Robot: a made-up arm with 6 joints. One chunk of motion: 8 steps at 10 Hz.
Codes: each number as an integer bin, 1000 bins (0 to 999) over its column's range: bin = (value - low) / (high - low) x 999, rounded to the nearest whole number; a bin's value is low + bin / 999 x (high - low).
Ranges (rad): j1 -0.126..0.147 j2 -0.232..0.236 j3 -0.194..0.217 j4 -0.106..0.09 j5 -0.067..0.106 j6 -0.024..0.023
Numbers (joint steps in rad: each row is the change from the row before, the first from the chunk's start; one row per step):
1: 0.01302 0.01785 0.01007 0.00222 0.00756 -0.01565
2: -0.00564 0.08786 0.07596 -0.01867 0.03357 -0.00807
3: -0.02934 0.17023 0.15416 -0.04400 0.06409 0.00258
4: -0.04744 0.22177 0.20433 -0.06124 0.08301 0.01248
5: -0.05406 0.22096 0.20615 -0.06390 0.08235 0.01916
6: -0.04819 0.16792 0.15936 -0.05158 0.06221 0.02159
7: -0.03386 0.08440 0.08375 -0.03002 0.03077 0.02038
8: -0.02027 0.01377 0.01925 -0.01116 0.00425 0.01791
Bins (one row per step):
1: 509 533 496 552 431 177
2: 440 683 656 445 581 339
3: 354 859 846 316 757 565
4: 287 969 968 228 866 775
5: 263 967 973 215 862 917
6: 285 854 859 277 746 969
7: 337 675 675 387 565 943
8: 387 525 518 483 411 891

